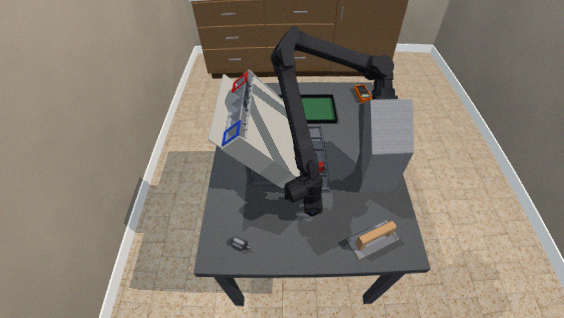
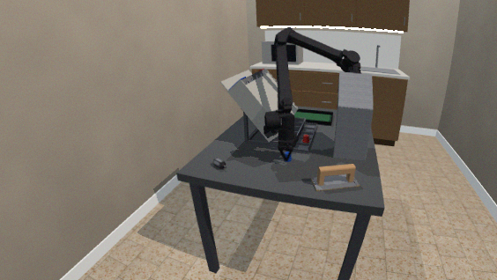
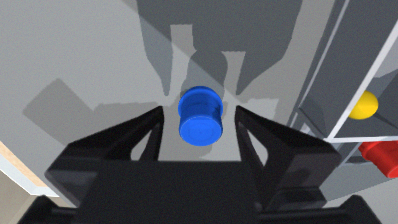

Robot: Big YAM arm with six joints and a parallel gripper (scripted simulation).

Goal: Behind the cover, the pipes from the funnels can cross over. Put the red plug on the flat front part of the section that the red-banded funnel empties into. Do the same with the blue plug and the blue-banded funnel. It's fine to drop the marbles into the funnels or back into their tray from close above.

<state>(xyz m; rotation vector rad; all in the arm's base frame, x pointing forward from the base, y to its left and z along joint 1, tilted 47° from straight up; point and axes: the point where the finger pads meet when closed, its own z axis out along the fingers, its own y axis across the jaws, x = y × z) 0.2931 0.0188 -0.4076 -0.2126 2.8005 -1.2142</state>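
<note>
My hand is 1 cm above the blue plug. From my hand the other things lie so: beige cover 27 cm to the right, 18 cm above, 17 cm ahead; dark object 25 cm ahead, 17 cm to the left, 1 cm below; red plug 21 cm to the right, 3 cm behind.
</note>
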